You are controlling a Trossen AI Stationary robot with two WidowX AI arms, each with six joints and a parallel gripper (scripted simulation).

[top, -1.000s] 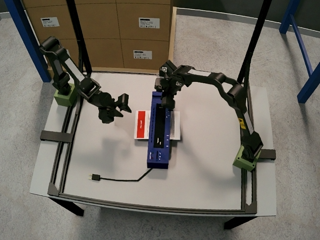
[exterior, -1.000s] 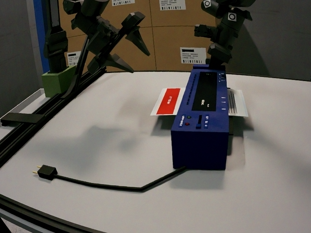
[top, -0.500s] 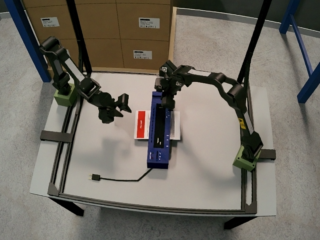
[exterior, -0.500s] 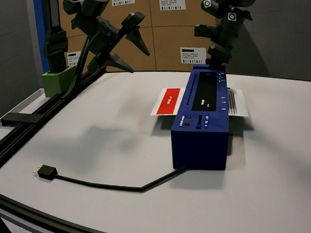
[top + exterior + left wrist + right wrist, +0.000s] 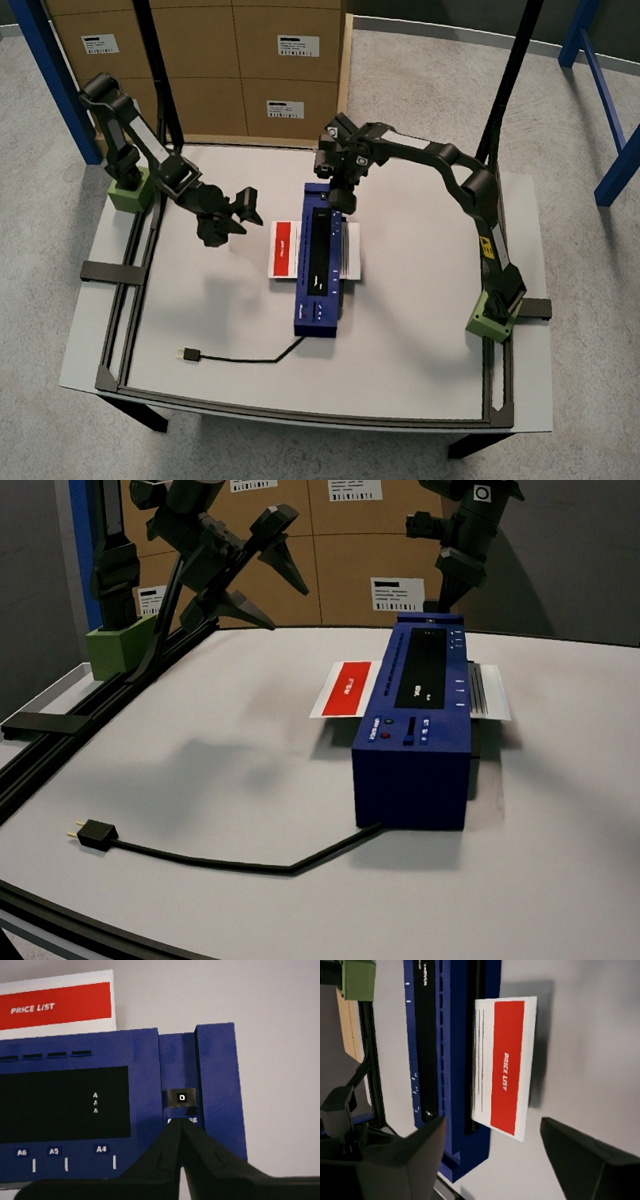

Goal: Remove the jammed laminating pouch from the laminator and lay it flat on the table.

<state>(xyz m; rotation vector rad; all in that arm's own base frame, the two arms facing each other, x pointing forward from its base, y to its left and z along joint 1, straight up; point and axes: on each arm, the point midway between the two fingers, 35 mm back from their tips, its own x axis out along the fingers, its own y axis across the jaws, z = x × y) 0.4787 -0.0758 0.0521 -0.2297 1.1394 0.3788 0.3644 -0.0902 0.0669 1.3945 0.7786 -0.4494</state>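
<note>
The release key is 1 cm ahead of my left hand, 3 cm to the right of it and 5 cm below it. Round my left hand: plug 48 cm ahead, 19 cm to the right, 12 cm below.
</note>
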